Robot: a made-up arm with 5 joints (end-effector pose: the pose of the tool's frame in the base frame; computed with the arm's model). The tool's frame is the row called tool. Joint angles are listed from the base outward.
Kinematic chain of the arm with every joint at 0, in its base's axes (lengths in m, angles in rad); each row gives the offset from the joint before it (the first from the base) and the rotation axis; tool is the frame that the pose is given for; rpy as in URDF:
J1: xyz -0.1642 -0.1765 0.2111 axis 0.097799 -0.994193 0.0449
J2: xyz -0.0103 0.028 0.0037 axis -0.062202 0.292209 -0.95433
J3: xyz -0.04 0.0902 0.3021 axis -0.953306 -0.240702 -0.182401
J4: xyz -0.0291 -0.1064 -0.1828 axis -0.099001 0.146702 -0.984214
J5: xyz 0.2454 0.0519 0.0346 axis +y
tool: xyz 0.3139 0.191 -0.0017 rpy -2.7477 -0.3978 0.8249
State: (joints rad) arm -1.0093 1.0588 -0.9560 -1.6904 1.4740
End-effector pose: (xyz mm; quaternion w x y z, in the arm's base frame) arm 175.3 427.5 110.1 0.6439 -0.4693 -0.3515 0.4916
Working (the frame after each row of the table, in the pose's form):
after J1: -164.2 -176.5 211.1 0.8753 -0.0473 0.4807 -0.0217
after J2: -166.8 -147.6 218.8 0.6726 -0.2968 0.5220 -0.4325
after J3: 144.2 -87.1 244.2 0.7059 0.1231 0.3732 -0.5893
after J4: -24.7 17.3 165.7 0.9342 0.3441 0.0359 0.0875
after J5: 213.5 80.3 224.0 0.6676 0.1960 0.6544 0.2961

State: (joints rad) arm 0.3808 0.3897 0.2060 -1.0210 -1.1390
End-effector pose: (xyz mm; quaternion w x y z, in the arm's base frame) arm -241.0 257.7 663.8 0.0149 -0.3930 -0.7027 -0.5929
Working (the frame after each row of the table, in the pose's form):
after J1: -164.2 -176.5 211.1 0.9819 0.0185 -0.1882 0.0085
after J2: -175.8 -148.8 211.7 0.9758 0.0406 -0.1257 -0.1743
after J3: -260.7 -61.0 505.1 0.9682 -0.0572 -0.1314 -0.2050
after J4: -288.0 -176.8 327.7 0.9367 -0.0809 -0.1664 0.2972
after J5: -139.5 10.3 411.7 0.6991 0.0921 -0.6452 0.2939

